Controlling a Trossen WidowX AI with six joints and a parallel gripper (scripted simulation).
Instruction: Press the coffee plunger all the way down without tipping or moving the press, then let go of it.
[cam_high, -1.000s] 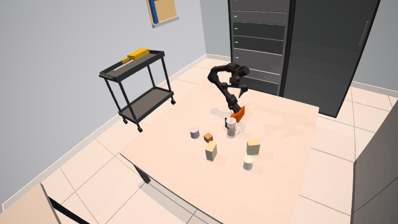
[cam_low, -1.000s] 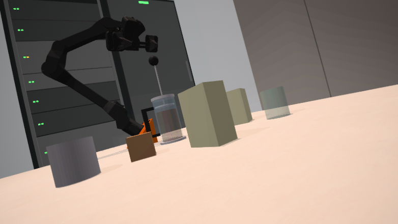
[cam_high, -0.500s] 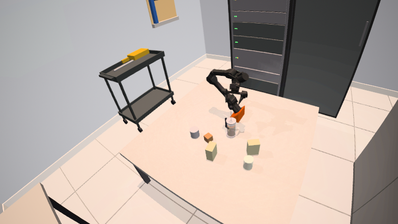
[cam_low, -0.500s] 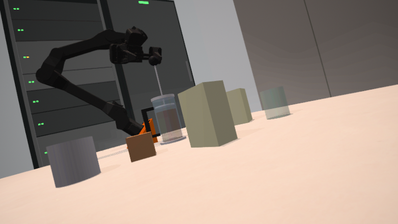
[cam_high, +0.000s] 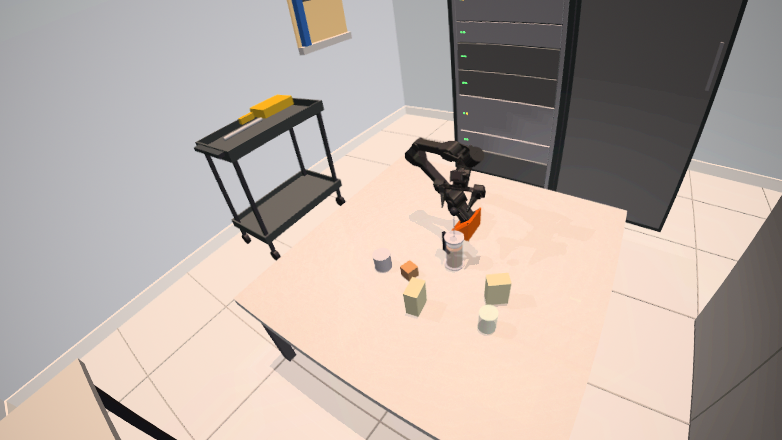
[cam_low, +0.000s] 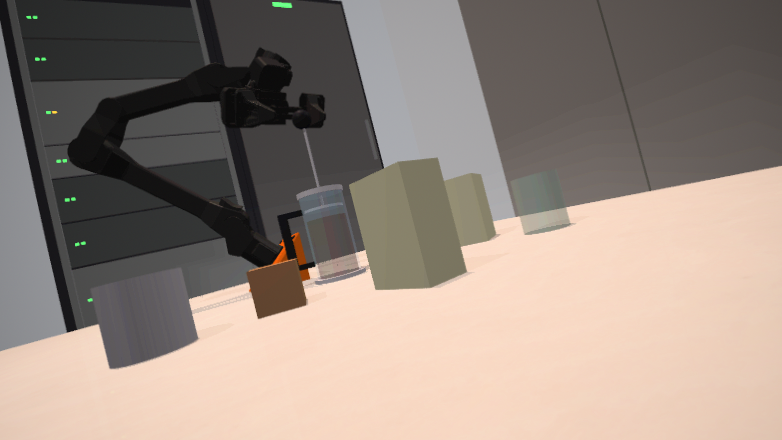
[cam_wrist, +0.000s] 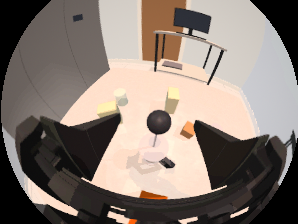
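Now: gripper tip 14 cm above the coffee press and 2 cm to the left of it. Also, from my gripper tip: small brown cube 24 cm below, 15 cm ahead, 11 cm to the right; then grey cylinder 23 cm to the right, 23 cm below, 17 cm ahead.
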